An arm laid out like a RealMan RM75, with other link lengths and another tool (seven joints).
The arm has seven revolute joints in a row. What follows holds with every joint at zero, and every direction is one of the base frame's. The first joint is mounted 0.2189 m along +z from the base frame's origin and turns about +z. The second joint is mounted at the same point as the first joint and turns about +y. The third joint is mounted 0.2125 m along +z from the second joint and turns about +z. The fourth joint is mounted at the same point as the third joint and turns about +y. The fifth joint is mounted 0.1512 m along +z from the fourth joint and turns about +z. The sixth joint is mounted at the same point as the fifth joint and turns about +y. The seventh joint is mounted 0.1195 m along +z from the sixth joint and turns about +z. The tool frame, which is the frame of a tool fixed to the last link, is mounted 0.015 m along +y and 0.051 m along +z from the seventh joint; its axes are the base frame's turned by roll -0.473, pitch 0 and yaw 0.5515 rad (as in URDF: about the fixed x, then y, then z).
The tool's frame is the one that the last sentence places.
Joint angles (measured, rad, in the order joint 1, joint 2, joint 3, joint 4, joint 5, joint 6, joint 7), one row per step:
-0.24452, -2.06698, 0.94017, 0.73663, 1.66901, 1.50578, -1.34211
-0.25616, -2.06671, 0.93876, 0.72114, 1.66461, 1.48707, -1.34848
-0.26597, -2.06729, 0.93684, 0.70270, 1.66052, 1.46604, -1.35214
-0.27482, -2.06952, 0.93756, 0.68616, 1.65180, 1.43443, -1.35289
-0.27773, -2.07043, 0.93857, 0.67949, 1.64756, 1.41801, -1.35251
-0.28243, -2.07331, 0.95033, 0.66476, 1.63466, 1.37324, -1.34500
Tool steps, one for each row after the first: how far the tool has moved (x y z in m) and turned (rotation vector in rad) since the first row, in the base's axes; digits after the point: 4 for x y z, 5 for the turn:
-0.0002, 0.0040, -0.0009, 0.00410, -0.00372, 0.01683
-0.0011, 0.0075, -0.0023, 0.00886, -0.00689, 0.03730
-0.0025, 0.0123, -0.0039, 0.02181, -0.00630, 0.06094
-0.0037, 0.0145, -0.0046, 0.02908, -0.00403, 0.07274
-0.0067, 0.0190, -0.0075, 0.04616, 0.00842, 0.09677

